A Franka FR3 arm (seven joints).
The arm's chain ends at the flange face. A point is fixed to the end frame.
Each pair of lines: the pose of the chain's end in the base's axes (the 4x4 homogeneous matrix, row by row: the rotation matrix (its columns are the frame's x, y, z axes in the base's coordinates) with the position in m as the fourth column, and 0 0 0 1 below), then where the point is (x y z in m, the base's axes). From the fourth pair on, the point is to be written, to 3 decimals.
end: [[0.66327 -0.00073 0.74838 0.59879], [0.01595 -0.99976 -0.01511 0.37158], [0.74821 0.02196 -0.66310 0.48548], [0 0 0 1]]
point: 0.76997 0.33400 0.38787
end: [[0.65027 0.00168 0.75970 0.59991], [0.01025 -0.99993 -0.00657 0.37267], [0.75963 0.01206 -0.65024 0.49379], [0 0 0 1]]
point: 0.77284 0.33651 0.39877
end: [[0.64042 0.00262 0.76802 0.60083], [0.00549 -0.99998 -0.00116 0.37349], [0.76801 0.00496 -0.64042 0.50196], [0 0 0 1]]
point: 0.77501 0.33819 0.40892
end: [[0.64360 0.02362 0.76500 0.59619], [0.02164 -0.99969 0.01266 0.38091], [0.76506 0.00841 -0.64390 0.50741], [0 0 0 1]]
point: 0.771 0.349 0.414
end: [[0.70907 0.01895 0.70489 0.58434], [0.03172 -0.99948 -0.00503 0.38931], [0.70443 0.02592 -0.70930 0.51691], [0 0 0 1]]
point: 0.750 0.354 0.409
